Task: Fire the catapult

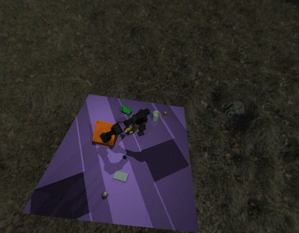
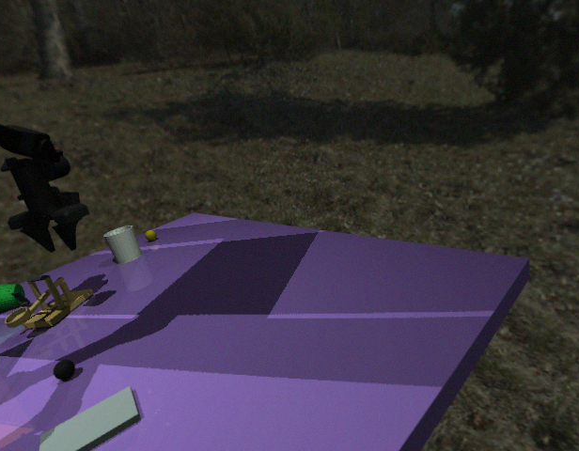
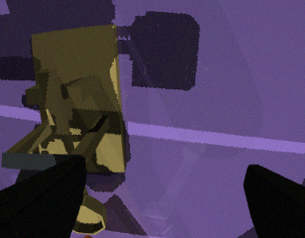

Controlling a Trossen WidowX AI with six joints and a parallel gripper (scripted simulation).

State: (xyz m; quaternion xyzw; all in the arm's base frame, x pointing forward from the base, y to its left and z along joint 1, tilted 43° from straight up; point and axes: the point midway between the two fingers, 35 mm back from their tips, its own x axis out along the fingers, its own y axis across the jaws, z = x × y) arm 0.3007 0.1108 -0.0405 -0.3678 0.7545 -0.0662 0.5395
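Right now the black ball is 110 mm behind my gripper tip, 270 mm to the right of it and 140 mm below it. The rest, counted from my gripper tip: grey flat plate: 110 mm behind, 440 mm to the right, 150 mm below; then white mug: 190 mm ahead, 250 mm to the left, 120 mm below; then wooden catapult: 90 mm behind, 50 mm to the left, 100 mm below.
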